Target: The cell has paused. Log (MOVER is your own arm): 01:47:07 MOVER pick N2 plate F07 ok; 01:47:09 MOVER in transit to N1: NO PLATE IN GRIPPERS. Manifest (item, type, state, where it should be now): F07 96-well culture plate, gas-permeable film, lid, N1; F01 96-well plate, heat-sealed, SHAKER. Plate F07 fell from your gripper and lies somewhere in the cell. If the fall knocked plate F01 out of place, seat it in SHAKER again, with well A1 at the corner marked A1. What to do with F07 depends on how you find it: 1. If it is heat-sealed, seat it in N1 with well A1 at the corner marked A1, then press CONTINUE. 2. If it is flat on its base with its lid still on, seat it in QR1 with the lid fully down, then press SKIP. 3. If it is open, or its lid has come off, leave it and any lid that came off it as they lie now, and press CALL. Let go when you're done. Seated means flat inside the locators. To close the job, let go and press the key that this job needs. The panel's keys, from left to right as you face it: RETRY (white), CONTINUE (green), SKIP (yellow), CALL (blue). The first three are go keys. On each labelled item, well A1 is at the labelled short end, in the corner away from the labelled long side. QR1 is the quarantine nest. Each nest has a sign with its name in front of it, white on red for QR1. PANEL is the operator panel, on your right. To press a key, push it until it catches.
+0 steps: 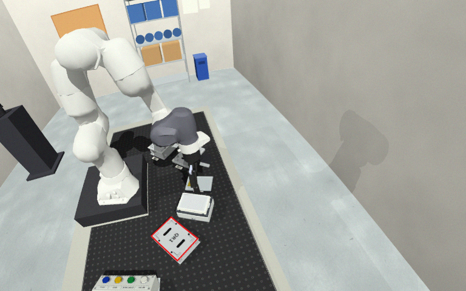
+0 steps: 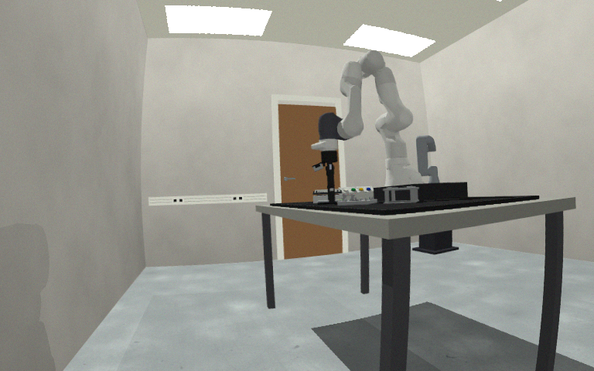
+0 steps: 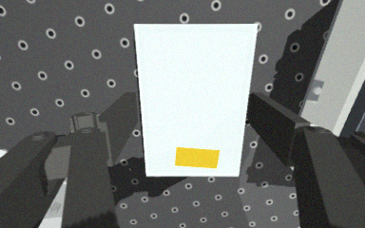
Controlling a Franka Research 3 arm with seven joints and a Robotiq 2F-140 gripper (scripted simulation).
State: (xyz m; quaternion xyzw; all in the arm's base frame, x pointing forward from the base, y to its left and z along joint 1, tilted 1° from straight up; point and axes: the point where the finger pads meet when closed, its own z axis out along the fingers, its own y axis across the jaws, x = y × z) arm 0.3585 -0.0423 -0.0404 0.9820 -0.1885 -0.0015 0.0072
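The pale flat rectangular piece is 10 mm below my hand. From my hand the other things lie so: white 96-well plate (50 mm behind, 140 mm to the right, 30 mm above); white retry key (290 mm behind, 410 mm to the right, 40 mm above); green continue key (330 mm behind, 400 mm to the right, 40 mm above).
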